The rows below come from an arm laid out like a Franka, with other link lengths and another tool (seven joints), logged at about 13 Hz.
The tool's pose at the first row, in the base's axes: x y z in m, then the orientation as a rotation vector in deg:
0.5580 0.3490 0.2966 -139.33 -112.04 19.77
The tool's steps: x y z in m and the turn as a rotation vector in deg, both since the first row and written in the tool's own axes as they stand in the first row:
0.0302 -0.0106 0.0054 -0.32 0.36 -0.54
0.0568 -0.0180 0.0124 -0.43 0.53 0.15
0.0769 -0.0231 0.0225 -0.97 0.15 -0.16
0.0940 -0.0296 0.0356 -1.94 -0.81 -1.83
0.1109 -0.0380 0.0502 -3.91 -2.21 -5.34
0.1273 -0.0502 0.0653 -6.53 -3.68 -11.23
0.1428 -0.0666 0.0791 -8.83 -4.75 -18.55
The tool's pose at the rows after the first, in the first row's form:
0.5529 0.3798 0.2877 -138.83 -112.73 19.01
0.5499 0.4062 0.2774 -139.58 -111.94 18.71
0.5472 0.4254 0.2649 138.89 112.15 -18.60
0.5421 0.4415 0.2501 136.18 113.58 -18.69
0.5349 0.4578 0.2341 130.89 116.69 -18.23
0.5238 0.4743 0.2183 122.82 122.07 -17.15
0.5087 0.4910 0.2045 113.48 128.80 -15.91

